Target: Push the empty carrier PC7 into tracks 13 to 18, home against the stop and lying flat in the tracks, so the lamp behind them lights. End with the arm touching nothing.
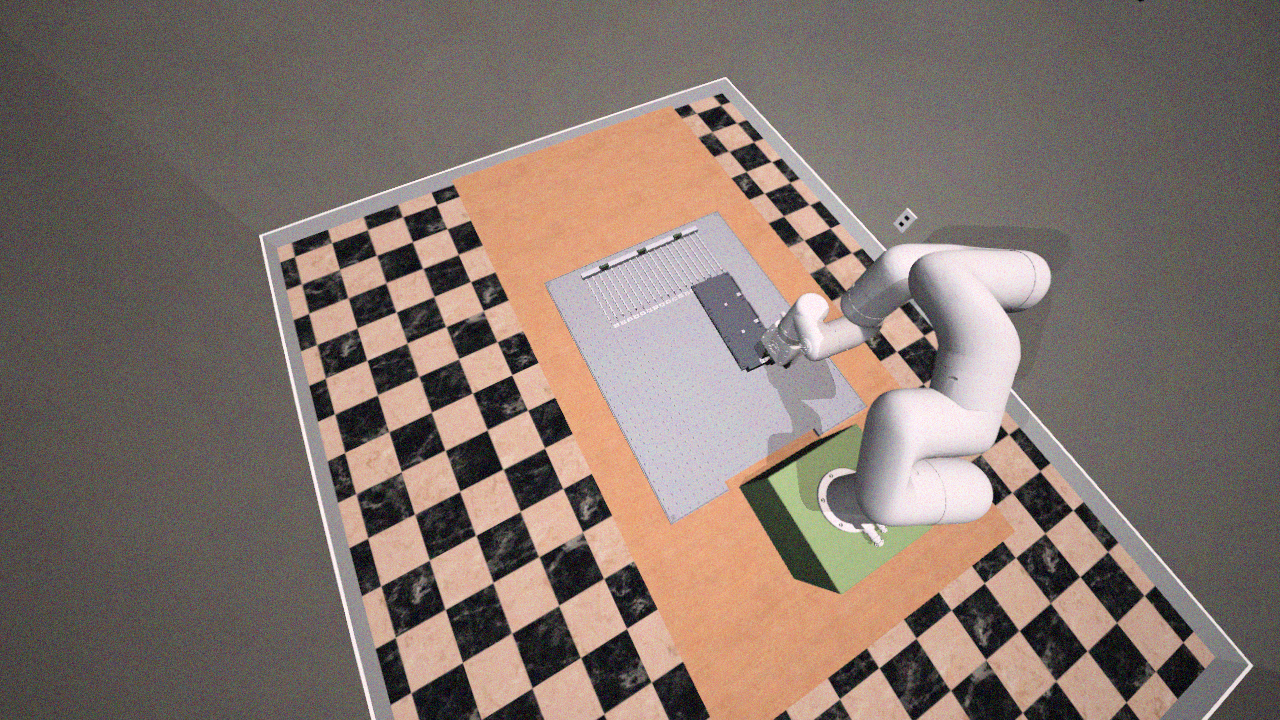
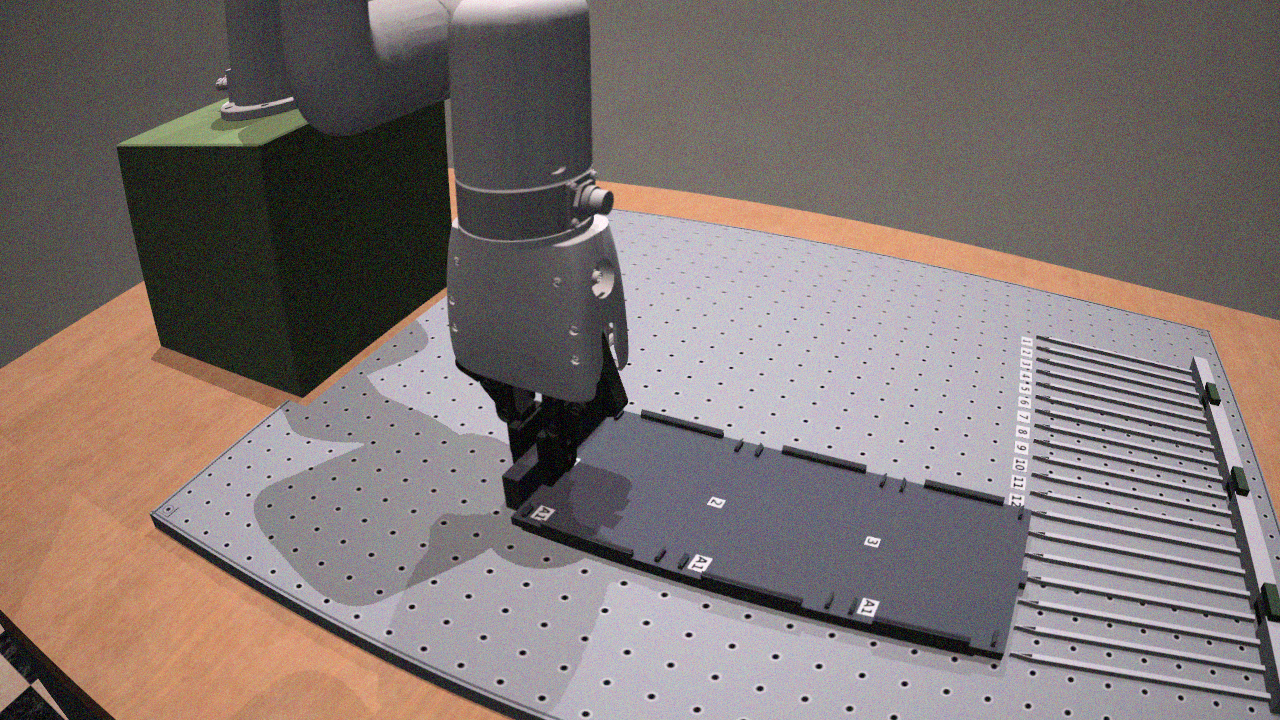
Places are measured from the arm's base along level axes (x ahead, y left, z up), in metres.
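Pixels of known places: gripper, fingertip midpoint: (image 1: 767, 360) (image 2: 544, 469); arm's base, origin of the base link: (image 1: 846, 499) (image 2: 280, 101).
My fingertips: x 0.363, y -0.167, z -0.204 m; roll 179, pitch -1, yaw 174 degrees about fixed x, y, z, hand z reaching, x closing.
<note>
For each thing: its middle in the pictures, then the offset to it from my fingertips. "spot": a spot on its surface instead. Level surfaces: height alone.
- dark grey carrier PC7, body centre: (image 2: 787, 516) (image 1: 735, 318) dz +0.004, dx +0.158, dy +0.000 m
- light stop bar, surface spot: (image 2: 1223, 438) (image 1: 624, 259) spot: dz +0.004, dx +0.514, dy +0.182 m
- lamp block, surface spot: (image 2: 1271, 601) spot: dz +0.010, dx +0.502, dy -0.020 m
- perforated board, its level: dz -0.011 m
- orange table, its level: dz -0.024 m
The dark grey carrier PC7 (image 1: 726, 313) (image 2: 787, 519) lies on the perforated board, its far end at the mouths of tracks 13 to 18 (image 2: 1136, 676), covering their number labels. It looks flat; whether its edge has entered the tracks cannot be told. The light stop bar (image 1: 623, 259) (image 2: 1223, 438) stands apart from it at the tracks' far end. The lamp block (image 2: 1271, 601) behind these tracks looks dark green and unlit. My gripper (image 1: 763, 360) (image 2: 542, 463) points down, shut on the upright dark grip at the carrier's near end. The fingertips are partly hidden.
Tracks 1 to 12 (image 2: 1118, 354) lie beside the carrier's line. The perforated board (image 1: 662, 411) (image 2: 805, 340) lies on the orange table (image 1: 572, 170) (image 2: 71, 411). The green pedestal (image 1: 841, 564) (image 2: 205, 259) bears the arm near the board's rear edge.
</note>
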